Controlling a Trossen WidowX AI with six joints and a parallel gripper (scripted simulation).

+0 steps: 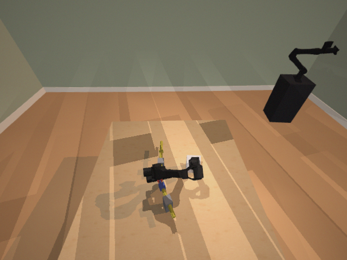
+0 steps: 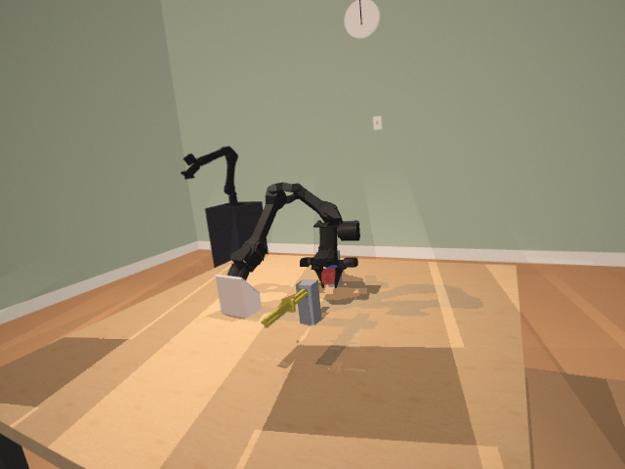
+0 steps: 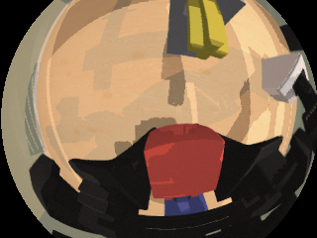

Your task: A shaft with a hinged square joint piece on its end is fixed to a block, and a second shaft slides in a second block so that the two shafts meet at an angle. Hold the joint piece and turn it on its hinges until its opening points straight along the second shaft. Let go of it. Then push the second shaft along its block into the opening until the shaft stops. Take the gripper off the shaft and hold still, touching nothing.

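My gripper tip is now 40 mm below the red square joint piece and 10 mm to the right of it.
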